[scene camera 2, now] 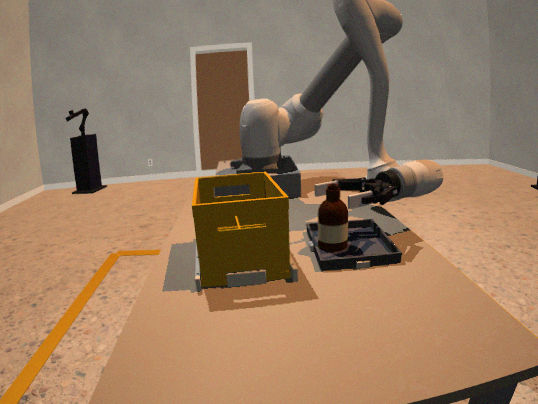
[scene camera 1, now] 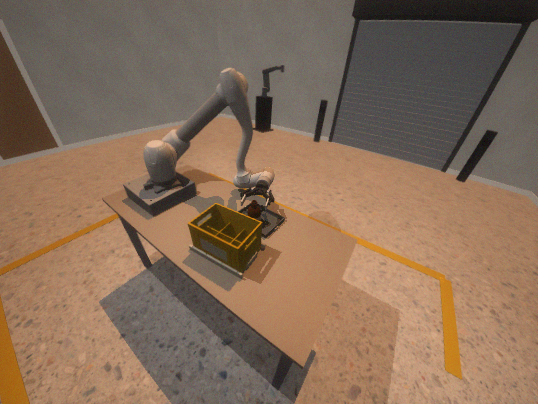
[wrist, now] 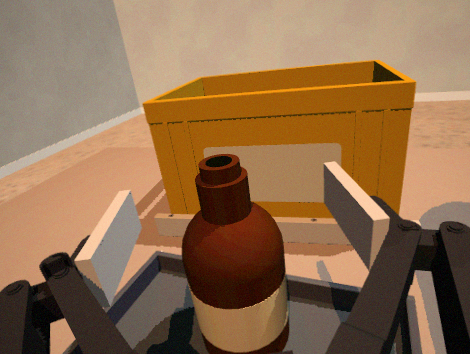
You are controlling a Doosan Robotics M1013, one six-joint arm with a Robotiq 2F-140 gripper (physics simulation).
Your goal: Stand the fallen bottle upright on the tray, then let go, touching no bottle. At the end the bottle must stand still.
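Frame: origin at the arm's base, x right, y back, z down, level; millimetres.
Where they show: gripper, between the fingertips: [scene camera 2: 331, 196] [scene camera 1: 253, 205] [wrist: 229, 196]; arm's base, origin of its link: [scene camera 2: 262, 167] [scene camera 1: 165, 182].
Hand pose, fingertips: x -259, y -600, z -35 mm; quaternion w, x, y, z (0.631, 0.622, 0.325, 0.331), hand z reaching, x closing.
Things, the pixels of their top centre, and the offset from my fingertips. Level surfaces: height alone.
- brown bottle, centre of its top: [wrist: 218, 161] [scene camera 2: 333, 185] [scene camera 1: 254, 201] dy -1, dx -5, dz -28 mm
- dark tray, centre of its top: [scene camera 2: 350, 236] [scene camera 1: 258, 216] dy +10, dx -49, dz +107 mm
- yellow crate, centre of its top: [wrist: 275, 78] [scene camera 2: 234, 185] [scene camera 1: 225, 222] dy -62, dx +216, dz -43 mm
- table, height of its surface: dz +132 mm
The brown bottle [scene camera 1: 254, 209] [scene camera 2: 333, 220] [wrist: 232, 255] with a cream label stands upright on the dark tray [scene camera 1: 275, 228] [scene camera 2: 385, 259] [wrist: 320, 292], near the tray's side that faces the crate. My gripper [scene camera 1: 255, 201] [scene camera 2: 341, 195] [wrist: 229, 196] is wide open with nothing held. Its pale finger pads are at about the height of the bottle's neck and shoulder. In the wrist view the bottle shows between the two pads, with a gap on each side. The bottle's base is partly cut off at the lower edge of the wrist view.
A yellow crate [scene camera 1: 225, 250] [scene camera 2: 242, 250] [wrist: 280, 130] with inner dividers stands beside the tray, within low pale rails. It is taller than the tray's walls. The arm's base [scene camera 1: 160, 192] [scene camera 2: 287, 182] stands at the far end of the table [scene camera 1: 305, 280] [scene camera 2: 310, 340].
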